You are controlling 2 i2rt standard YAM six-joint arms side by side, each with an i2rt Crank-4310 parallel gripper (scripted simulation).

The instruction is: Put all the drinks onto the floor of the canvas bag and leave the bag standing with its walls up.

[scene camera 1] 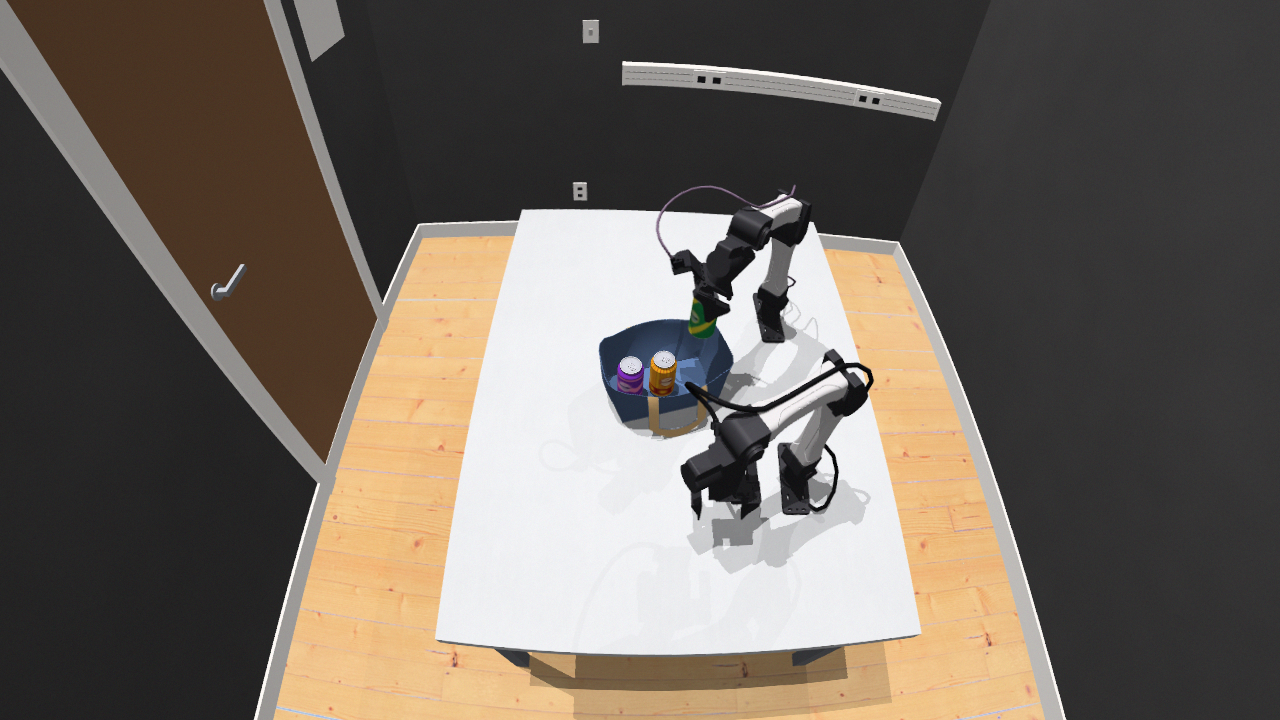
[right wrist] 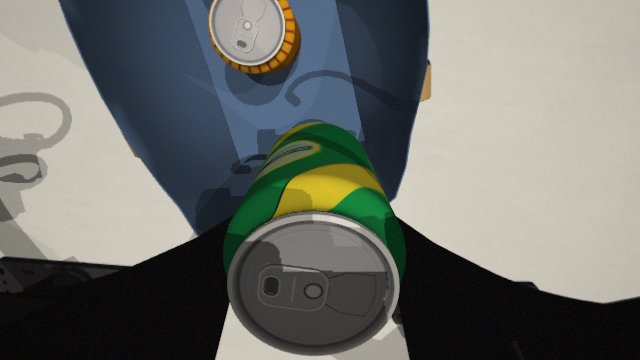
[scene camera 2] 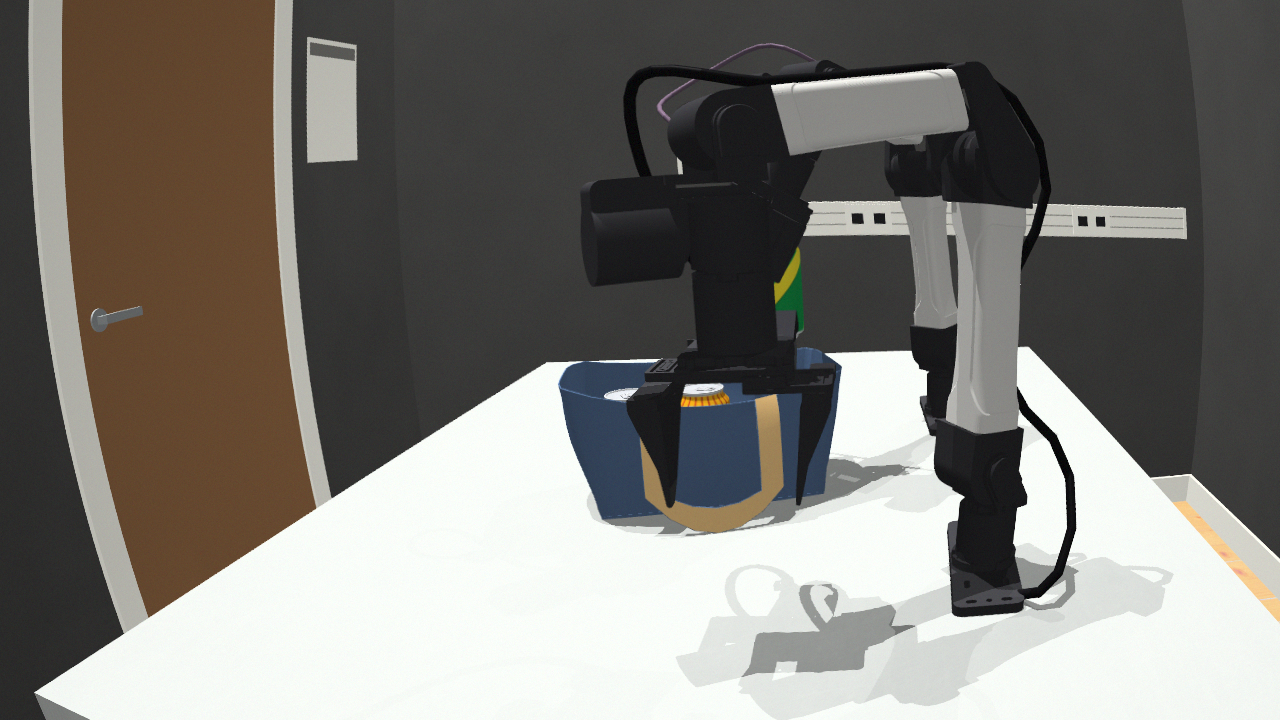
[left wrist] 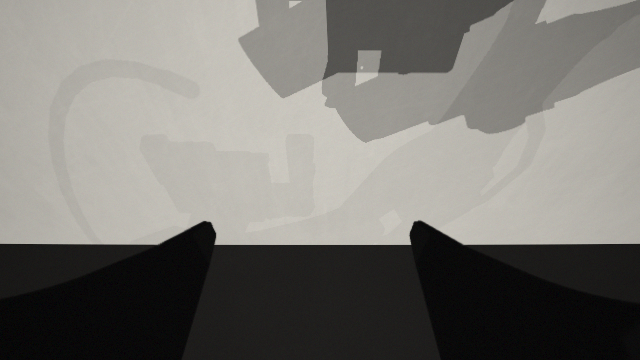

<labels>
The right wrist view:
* my right gripper: 316, 220
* blue canvas bag: 150, 71
</labels>
